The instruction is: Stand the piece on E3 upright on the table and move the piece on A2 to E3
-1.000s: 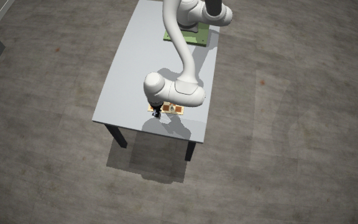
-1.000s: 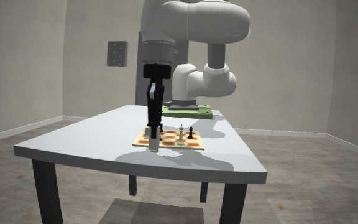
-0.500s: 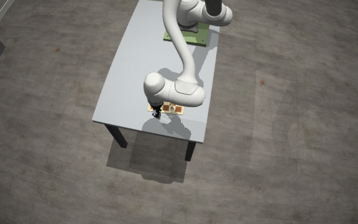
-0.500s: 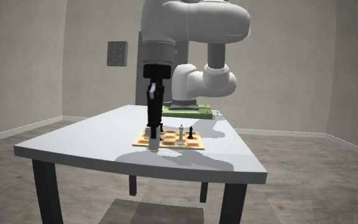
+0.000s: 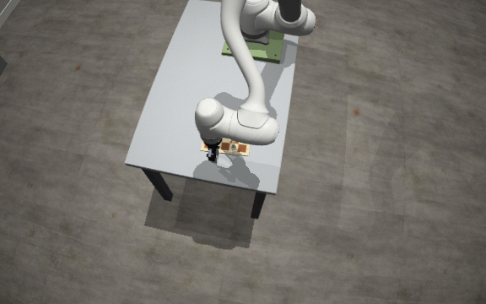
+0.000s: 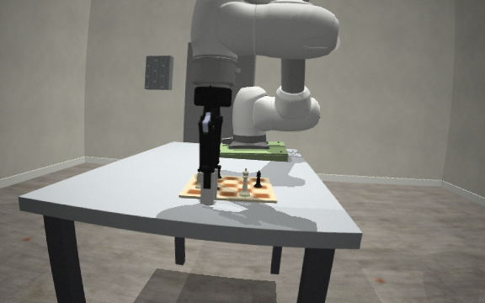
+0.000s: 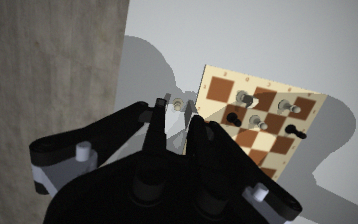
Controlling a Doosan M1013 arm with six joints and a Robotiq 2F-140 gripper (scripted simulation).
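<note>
Right now the chessboard is 14 cm behind my hand, 3 cm to the left of it and 4 cm below it.
</note>
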